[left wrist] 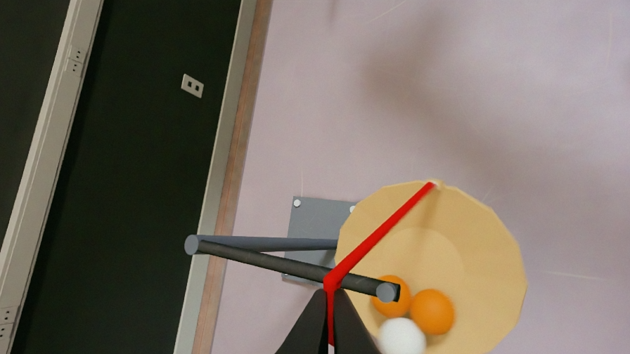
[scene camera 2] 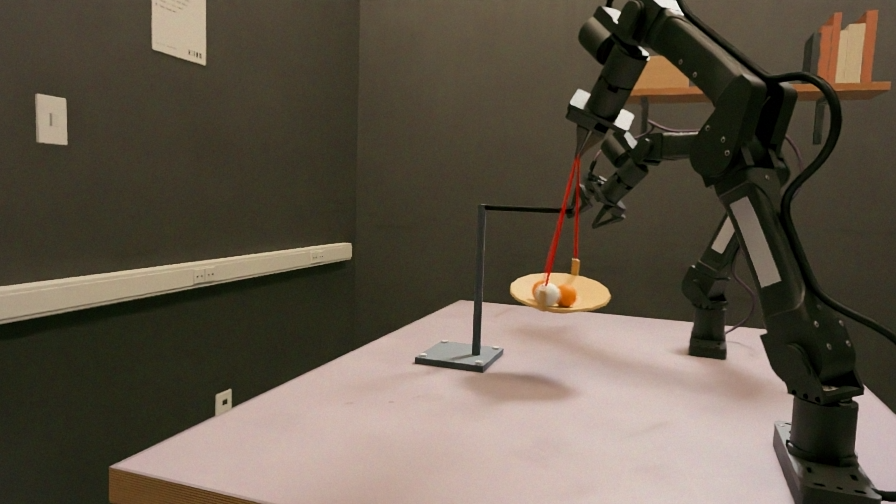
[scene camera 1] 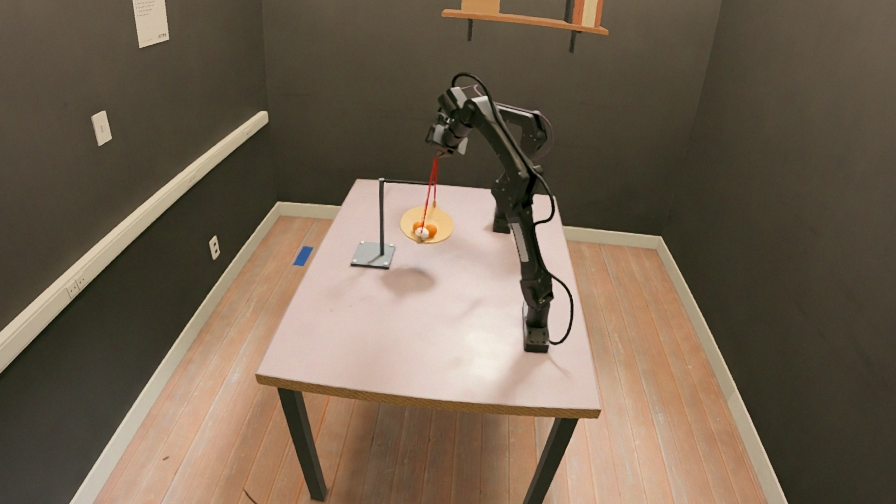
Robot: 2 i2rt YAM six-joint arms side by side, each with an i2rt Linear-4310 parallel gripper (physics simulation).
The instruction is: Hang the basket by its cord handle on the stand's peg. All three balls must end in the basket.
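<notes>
The shallow tan basket point(scene camera 1: 443, 220) point(scene camera 2: 592, 294) point(left wrist: 492, 265) hangs above the table by its red cord handle point(scene camera 1: 429, 194) point(scene camera 2: 553, 250) point(left wrist: 382, 232). A white ball point(scene camera 1: 421, 233) point(scene camera 2: 548, 294) point(left wrist: 401, 337) and two orange balls point(scene camera 1: 431, 231) point(scene camera 2: 567, 295) point(left wrist: 433, 312) lie in it. My left gripper point(scene camera 1: 438, 155) point(scene camera 2: 580, 154) point(left wrist: 331, 305) is shut on the cord's top, above the peg point(scene camera 1: 407, 181) point(scene camera 2: 526, 208) point(left wrist: 270, 261). One strand crosses in front of the peg near its tip; I cannot tell whether the peg passes through the loop. My right gripper point(scene camera 2: 588, 214) is open beyond the cord; scene camera 1 hides it.
The stand's grey base point(scene camera 1: 363, 253) point(scene camera 2: 448, 355) point(left wrist: 315, 215) rests on the table point(scene camera 1: 375, 338) point(scene camera 2: 350, 432) point(left wrist: 350, 125), with its post point(scene camera 1: 381, 219) point(scene camera 2: 479, 282) rising to the peg. The right arm stands behind the left arm in both scene views.
</notes>
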